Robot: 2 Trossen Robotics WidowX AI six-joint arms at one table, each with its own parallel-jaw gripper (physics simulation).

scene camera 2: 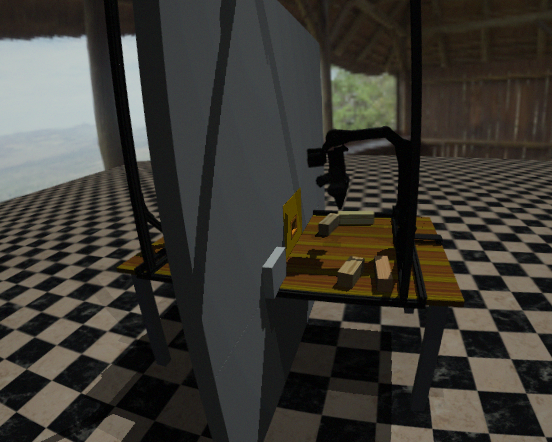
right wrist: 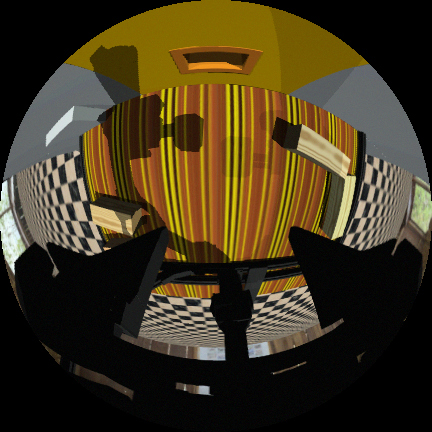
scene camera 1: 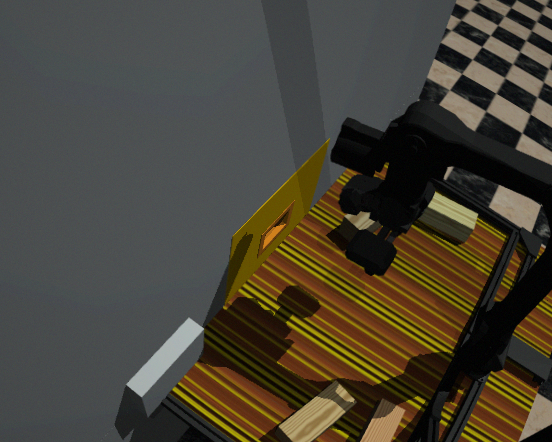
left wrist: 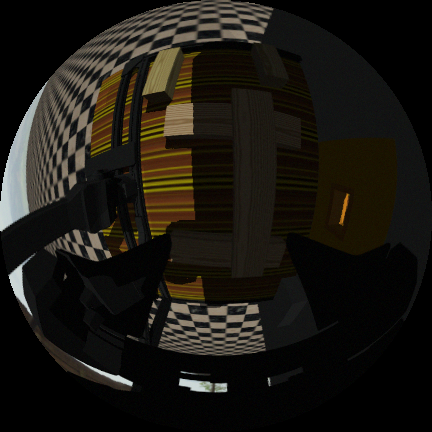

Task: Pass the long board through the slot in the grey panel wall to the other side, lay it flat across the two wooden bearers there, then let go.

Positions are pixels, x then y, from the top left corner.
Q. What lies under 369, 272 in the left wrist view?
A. My left gripper.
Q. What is my right gripper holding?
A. Nothing.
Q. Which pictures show my right gripper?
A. Scene camera 2, the right wrist view and scene camera 1 only.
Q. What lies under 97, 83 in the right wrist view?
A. A grey panel wall.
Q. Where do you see an orange-framed slot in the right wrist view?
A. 205, 58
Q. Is my left gripper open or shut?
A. Open.
